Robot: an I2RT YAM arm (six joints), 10 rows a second.
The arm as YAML. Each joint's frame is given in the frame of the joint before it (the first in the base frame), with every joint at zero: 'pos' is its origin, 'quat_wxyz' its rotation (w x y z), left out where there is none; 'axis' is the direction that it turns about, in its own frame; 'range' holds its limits. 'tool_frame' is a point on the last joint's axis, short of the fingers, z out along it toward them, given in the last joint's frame.
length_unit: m
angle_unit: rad
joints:
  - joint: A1
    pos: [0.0, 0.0, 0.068]
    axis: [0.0, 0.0, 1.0]
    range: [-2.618, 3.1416]
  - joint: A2
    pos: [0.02, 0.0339, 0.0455]
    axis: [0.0, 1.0, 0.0]
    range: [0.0, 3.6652]
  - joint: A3
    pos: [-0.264, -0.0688, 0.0]
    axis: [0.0, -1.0, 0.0]
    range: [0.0, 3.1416]
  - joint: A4
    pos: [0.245, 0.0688, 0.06]
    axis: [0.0, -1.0, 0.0]
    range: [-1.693, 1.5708]
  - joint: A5
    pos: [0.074, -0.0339, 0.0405]
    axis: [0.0, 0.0, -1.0]
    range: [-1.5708, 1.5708]
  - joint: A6
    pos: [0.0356, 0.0, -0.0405]
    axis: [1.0, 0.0, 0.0]
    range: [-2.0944, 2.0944]
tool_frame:
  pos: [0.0, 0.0, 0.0]
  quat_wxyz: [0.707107, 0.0, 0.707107, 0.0]
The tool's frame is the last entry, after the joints.
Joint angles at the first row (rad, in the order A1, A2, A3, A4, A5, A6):
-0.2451 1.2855 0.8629 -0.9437 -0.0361 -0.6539
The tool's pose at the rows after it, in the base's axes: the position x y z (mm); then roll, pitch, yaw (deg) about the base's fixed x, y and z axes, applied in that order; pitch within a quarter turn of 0, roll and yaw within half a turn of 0:
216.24, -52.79, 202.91, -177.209, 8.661, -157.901
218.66, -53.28, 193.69, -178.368, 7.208, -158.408
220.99, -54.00, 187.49, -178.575, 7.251, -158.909
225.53, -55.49, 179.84, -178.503, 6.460, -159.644
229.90, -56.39, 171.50, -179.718, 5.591, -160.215
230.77, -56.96, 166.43, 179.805, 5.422, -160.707
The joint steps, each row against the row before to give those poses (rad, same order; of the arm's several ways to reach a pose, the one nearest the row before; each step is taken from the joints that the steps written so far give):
-0.0023 0.0600 0.0039 0.0025 -0.0137 0.0283
0.0005 0.0339 -0.0096 0.0115 -0.0004 0.0066
-0.0010 0.0182 -0.0111 0.0282 -0.0024 0.0077
0.0002 0.0341 -0.0032 0.0273 0.0103 0.0120
-0.0004 0.0409 0.0010 0.0158 -0.0081 0.0082
-0.0022 0.0151 -0.0080 0.0165 -0.0048 0.0061

